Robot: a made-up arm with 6 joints.
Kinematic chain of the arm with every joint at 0, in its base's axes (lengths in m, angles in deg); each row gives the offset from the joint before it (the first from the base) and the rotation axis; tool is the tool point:
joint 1: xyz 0 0 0.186 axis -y
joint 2: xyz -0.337 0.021 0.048 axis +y
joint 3: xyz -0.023 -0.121 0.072 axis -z
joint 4: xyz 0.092 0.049 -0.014 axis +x
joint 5: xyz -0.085 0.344 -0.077 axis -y
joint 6: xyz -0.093 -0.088 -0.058 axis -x
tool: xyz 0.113 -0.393 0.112
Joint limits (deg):
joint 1: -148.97..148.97
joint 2: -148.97..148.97
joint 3: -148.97..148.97
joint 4: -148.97..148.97
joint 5: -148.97..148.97
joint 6: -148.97..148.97
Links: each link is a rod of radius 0.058 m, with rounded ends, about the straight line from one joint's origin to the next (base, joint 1, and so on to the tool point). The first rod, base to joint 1, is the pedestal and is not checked.
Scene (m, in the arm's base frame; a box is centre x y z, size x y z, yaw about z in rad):
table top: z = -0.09
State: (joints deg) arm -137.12 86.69 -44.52 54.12 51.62 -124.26
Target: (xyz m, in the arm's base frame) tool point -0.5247 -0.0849 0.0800
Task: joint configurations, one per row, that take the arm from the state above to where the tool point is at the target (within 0.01 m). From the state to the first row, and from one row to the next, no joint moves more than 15 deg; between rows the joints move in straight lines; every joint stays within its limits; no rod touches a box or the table.
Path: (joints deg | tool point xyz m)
1: -123.76 94.49 -33.65 68.01 57.53 -130.44 | -0.0082 0.5087 0.1873
2: -110.39 102.30 -22.79 81.90 63.44 -136.62 | -0.2606 0.3745 0.1816
3: -97.03 110.10 -11.92 95.79 69.34 -142.79 | -0.4441 0.1647 0.1401
4: -83.67 117.90 -1.05 109.68 75.25 -148.97 | -0.5247 -0.0849 0.0800

